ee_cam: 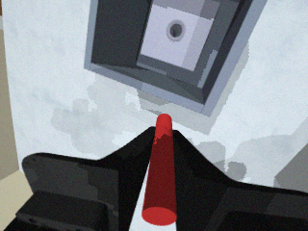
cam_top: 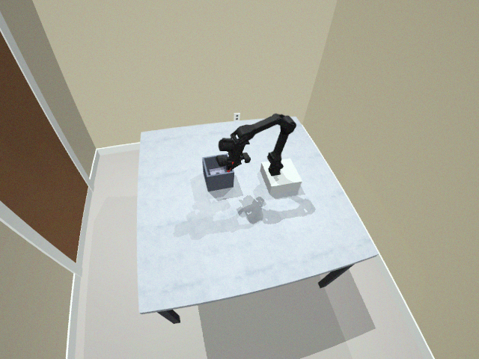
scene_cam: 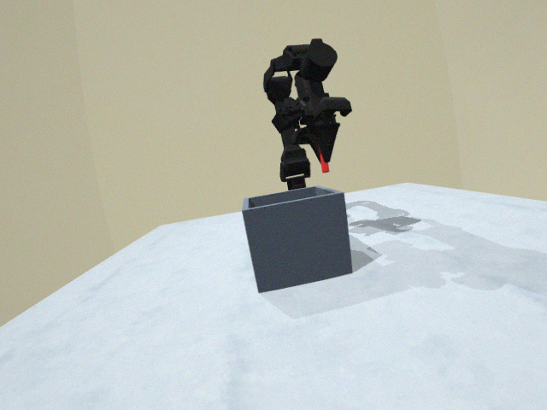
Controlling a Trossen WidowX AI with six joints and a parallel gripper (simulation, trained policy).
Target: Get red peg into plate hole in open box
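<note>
Now: the plate 5 cm ahead of my gripper tip, 9 cm to the right of it and 14 cm below it. Also, from my gripper tip: red peg 1 cm behind, 2 cm above.
</note>
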